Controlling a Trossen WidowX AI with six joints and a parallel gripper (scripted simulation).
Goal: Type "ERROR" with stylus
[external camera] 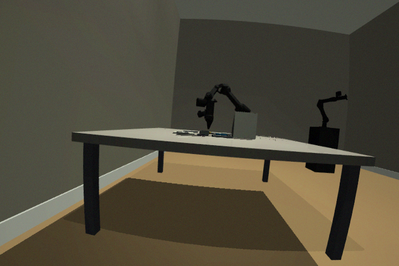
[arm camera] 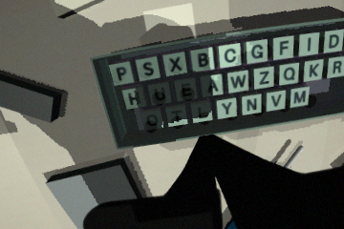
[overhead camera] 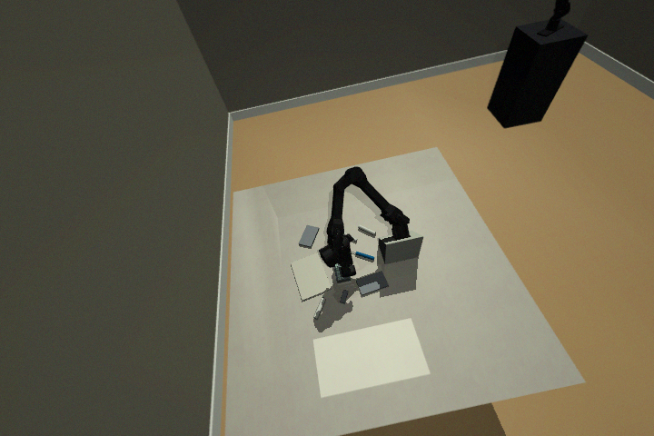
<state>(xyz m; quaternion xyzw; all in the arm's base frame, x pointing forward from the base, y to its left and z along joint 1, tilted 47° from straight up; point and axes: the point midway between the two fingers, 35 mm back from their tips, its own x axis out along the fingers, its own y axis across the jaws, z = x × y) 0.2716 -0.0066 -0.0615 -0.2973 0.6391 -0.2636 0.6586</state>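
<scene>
The blue stylus lies 70 mm to the right of my gripper tip, 70 mm behind it and 30 mm below it. The rest, counted from my gripper tip: grey block (100 mm behind, 90 mm to the left, 40 mm below); notepad (180 mm ahead, 40 mm below).
</scene>
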